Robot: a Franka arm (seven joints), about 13 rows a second.
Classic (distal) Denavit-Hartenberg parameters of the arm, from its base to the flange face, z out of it. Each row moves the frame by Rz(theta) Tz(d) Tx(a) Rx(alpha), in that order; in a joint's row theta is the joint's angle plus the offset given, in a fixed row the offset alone. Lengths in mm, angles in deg.
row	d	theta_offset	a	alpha
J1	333	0	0	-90
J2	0	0	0	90
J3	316	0	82.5	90
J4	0	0	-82.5	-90
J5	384	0	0	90
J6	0	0	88	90
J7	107	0	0	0
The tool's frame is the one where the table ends.
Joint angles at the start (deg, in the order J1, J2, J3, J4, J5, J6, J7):
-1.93, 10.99, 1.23, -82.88, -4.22, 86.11, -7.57
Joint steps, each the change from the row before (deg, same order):
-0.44, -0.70, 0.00, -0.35, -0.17, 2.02, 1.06
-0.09, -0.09, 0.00, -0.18, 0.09, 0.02, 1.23
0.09, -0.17, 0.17, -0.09, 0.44, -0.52, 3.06
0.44, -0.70, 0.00, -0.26, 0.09, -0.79, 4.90
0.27, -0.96, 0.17, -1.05, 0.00, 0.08, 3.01
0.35, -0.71, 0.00, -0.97, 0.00, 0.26, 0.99
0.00, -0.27, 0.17, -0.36, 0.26, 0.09, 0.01
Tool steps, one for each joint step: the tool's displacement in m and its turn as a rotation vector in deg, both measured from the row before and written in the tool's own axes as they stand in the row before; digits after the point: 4 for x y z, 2 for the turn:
-0.0009, 0.0051, -0.0069, -0.42, 2.30, 1.53
-0.0006, 0.0007, 0.0006, 0.10, -0.07, 1.31
-0.0015, -0.0035, -0.0004, 0.47, -0.39, 2.79
-0.0050, -0.0047, -0.0039, 0.03, -0.32, 4.49
-0.0053, -0.0042, -0.0013, -0.05, 0.02, 2.57
-0.0037, -0.0034, 0.0003, -0.06, 0.03, 0.63
-0.0016, -0.0020, 0.0001, 0.25, -0.02, -0.18

